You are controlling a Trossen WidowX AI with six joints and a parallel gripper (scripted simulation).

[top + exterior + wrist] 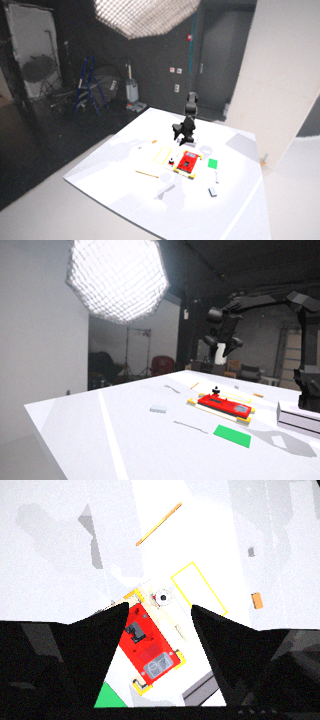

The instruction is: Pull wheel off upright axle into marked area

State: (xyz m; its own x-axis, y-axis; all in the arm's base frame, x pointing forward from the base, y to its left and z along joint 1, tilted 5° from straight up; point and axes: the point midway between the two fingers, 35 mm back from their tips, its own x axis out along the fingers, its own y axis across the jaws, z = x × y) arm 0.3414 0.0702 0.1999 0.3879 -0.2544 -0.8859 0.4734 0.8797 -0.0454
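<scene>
My gripper tip is now 180 mm above the dark wheel and 20 mm to the left of it. From my gripper tip the other things lie so: grey block (330 mm to the left, 210 mm below, 50 mm ahead); then green patch (240 mm to the left, 220 mm below, 200 mm behind); then thin orange stick (210 mm below, 190 mm ahead, 110 mm to the right).
</scene>
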